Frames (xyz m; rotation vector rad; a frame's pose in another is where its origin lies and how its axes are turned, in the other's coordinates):
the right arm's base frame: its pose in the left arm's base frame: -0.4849 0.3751 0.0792 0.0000 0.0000 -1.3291
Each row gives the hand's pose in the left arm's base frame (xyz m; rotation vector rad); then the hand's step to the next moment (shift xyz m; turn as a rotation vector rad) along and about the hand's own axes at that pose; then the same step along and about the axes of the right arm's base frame.
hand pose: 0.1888 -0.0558 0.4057 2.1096 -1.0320 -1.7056
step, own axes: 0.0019 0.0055 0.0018 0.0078 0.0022 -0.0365
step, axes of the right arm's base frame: 0.0038 -0.0046 0.0012 0.0230 0.0289 0.0060
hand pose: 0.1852 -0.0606 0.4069 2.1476 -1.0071 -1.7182
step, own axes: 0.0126 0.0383 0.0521 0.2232 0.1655 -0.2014
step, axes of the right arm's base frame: 0.0082 -0.0652 -0.0041 0.3363 0.0644 -0.0222
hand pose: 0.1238 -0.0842 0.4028 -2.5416 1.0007 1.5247
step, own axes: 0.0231 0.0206 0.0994 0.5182 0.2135 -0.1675
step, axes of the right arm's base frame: -0.0233 -0.0784 -0.0644 0.5200 0.0629 -0.2604
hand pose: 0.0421 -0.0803 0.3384 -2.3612 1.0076 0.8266
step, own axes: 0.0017 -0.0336 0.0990 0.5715 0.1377 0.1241
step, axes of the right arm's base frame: -0.0791 0.0109 -0.0675 0.3265 0.0949 -0.4953
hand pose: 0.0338 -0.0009 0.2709 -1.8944 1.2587 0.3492
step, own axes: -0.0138 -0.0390 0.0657 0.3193 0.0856 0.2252
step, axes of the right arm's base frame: -0.0532 0.0547 -0.0143 0.0757 0.1036 -0.3789
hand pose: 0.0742 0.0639 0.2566 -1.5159 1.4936 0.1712
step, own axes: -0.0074 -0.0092 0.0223 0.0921 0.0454 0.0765
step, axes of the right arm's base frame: -0.0138 0.0210 -0.0020 0.0071 0.0218 -0.1260
